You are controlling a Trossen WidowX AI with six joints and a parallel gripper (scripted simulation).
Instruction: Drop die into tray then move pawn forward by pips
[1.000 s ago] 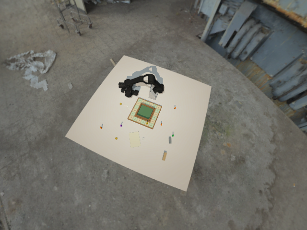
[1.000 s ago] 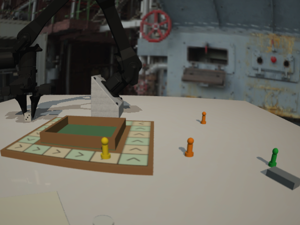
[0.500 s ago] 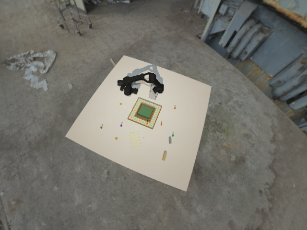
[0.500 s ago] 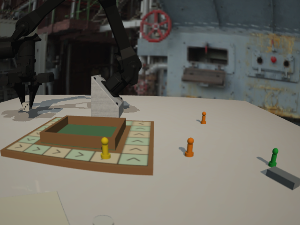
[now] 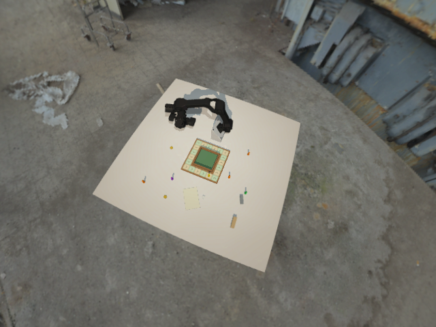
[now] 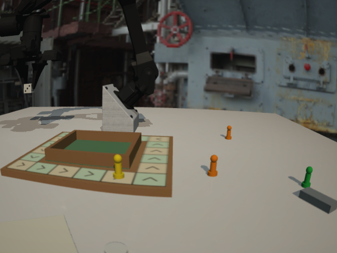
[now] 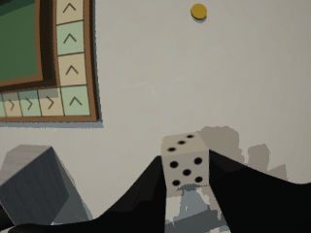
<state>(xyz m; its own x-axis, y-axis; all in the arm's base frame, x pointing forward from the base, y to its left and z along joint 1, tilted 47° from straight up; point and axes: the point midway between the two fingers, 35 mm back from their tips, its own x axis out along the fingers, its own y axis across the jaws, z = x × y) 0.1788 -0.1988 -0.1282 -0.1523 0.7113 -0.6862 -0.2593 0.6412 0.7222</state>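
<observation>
Now: gripper tip 20 cm short of the yellow pawn, 35 cm to the right of it and 10 cm above it. Also, from my gripper tip: pale card: 40 cm ahead, 32 cm to the left, 13 cm below; green tray floor: 10 cm ahead, 26 cm to the left, 12 cm below; white die: right at my gripper tip.
</observation>
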